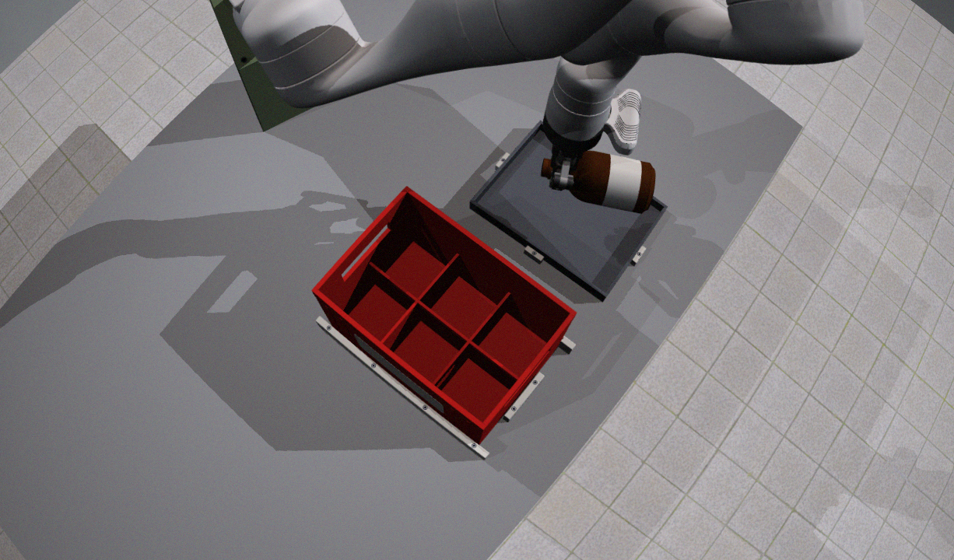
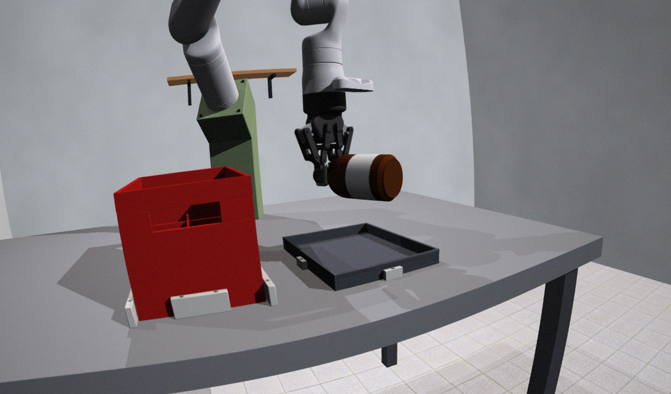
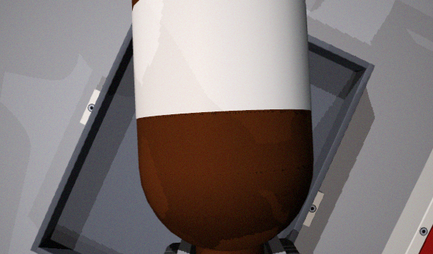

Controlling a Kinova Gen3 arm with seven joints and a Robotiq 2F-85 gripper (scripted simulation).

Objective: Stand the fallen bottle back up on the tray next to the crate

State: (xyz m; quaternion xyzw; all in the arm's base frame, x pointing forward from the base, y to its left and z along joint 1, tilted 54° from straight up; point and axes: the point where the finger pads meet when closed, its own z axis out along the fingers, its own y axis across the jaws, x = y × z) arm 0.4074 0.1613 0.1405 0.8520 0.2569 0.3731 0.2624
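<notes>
Now: the bottle 5 cm ahead of my hand and 2 cm to the left of it. From my hand the other things lie so: red crate (25 cm to the right, 7 cm below, 2 cm behind); then tray (14 cm below, 3 cm to the left, 3 cm ahead).
</notes>
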